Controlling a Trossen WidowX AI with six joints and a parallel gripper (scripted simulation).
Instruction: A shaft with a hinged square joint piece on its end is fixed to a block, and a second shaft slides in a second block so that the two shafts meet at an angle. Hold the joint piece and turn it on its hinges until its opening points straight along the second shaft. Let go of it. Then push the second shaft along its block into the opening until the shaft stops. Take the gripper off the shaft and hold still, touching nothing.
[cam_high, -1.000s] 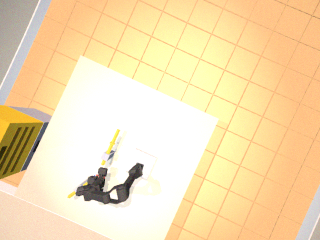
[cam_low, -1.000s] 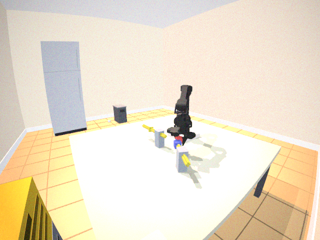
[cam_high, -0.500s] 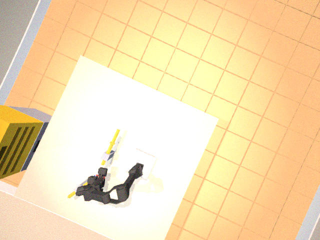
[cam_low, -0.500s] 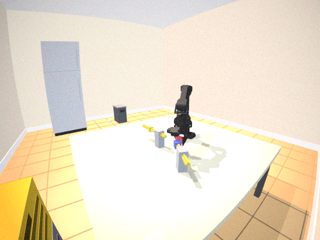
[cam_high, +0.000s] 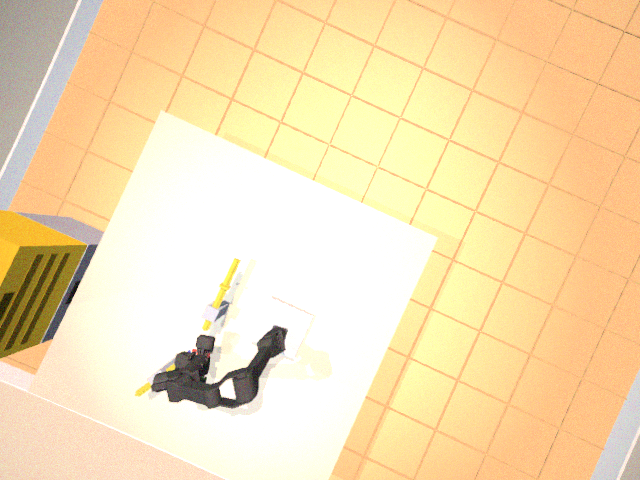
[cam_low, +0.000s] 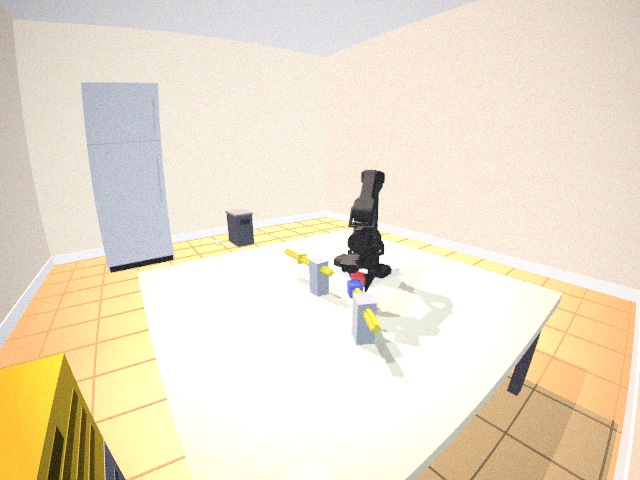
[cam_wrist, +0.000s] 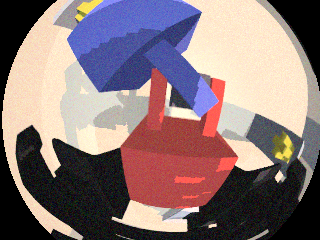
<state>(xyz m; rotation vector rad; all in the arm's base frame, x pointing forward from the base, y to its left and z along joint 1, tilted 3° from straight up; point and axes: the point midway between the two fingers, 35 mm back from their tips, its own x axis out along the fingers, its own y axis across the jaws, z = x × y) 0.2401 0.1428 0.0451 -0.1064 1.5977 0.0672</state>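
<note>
Right now the red square joint piece is 20 mm ahead of my gripper tip and 40 mm above it.
</note>
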